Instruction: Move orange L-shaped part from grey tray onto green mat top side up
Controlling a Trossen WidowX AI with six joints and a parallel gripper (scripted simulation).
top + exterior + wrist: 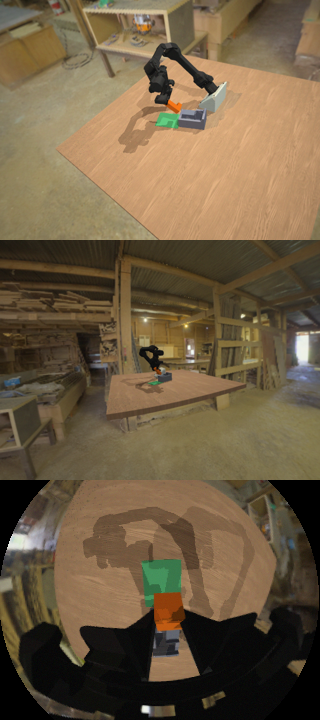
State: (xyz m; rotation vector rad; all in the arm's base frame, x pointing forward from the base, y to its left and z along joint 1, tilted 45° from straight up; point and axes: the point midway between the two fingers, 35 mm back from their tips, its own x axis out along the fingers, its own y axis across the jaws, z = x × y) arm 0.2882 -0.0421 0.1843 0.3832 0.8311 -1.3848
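Right now my gripper tip is 20 mm to the left of the green mat and 170 mm above it. Round my gripper tip: orange L-shaped part: 20 mm behind, 30 mm to the left, 30 mm below.
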